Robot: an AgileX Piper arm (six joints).
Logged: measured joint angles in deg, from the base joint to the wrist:
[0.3, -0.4, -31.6, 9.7, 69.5, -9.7]
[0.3, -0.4, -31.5, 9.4, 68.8, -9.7]
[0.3, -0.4, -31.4, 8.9, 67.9, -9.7]
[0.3, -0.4, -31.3, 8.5, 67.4, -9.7]
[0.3, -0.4, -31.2, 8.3, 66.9, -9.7]
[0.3, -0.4, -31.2, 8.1, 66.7, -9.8]
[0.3, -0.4, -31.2, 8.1, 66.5, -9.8]
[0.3, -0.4, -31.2, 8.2, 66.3, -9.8]
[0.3, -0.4, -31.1, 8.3, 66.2, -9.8]
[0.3, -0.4, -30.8, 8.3, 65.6, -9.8]
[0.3, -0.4, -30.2, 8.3, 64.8, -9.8]
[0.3, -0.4, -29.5, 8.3, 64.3, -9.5]
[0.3, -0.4, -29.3, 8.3, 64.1, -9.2]
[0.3, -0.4, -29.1, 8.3, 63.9, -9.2]
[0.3, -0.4, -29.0, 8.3, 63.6, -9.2]
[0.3, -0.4, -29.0, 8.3, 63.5, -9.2]
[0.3, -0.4, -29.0, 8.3, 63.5, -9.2]
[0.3, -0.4, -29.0, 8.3, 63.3, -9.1]
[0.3, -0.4, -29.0, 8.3, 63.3, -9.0]
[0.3, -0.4, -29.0, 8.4, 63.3, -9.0]
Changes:
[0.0, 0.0, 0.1, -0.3, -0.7, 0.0]
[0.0, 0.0, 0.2, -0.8, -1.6, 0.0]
[0.0, 0.0, 0.3, -1.2, -2.1, 0.0]
[0.0, 0.0, 0.4, -1.4, -2.6, 0.0]
[0.0, 0.0, 0.4, -1.6, -2.8, -0.1]
[0.0, 0.0, 0.4, -1.6, -3.0, -0.1]
[0.0, 0.0, 0.4, -1.5, -3.2, -0.1]
[0.0, 0.0, 0.5, -1.4, -3.3, -0.1]
[0.0, 0.0, 0.8, -1.4, -3.9, -0.1]
[0.0, 0.0, 1.4, -1.4, -4.7, -0.1]
[0.0, 0.0, 2.1, -1.4, -5.2, 0.2]
[0.0, 0.0, 2.3, -1.4, -5.4, 0.5]
[0.0, 0.0, 2.5, -1.4, -5.6, 0.5]
[0.0, 0.0, 2.6, -1.4, -5.9, 0.5]
[0.0, 0.0, 2.6, -1.4, -6.0, 0.5]
[0.0, 0.0, 2.6, -1.4, -6.0, 0.5]
[0.0, 0.0, 2.6, -1.4, -6.2, 0.6]
[0.0, 0.0, 2.6, -1.4, -6.2, 0.7]
[0.0, 0.0, 2.6, -1.3, -6.2, 0.7]

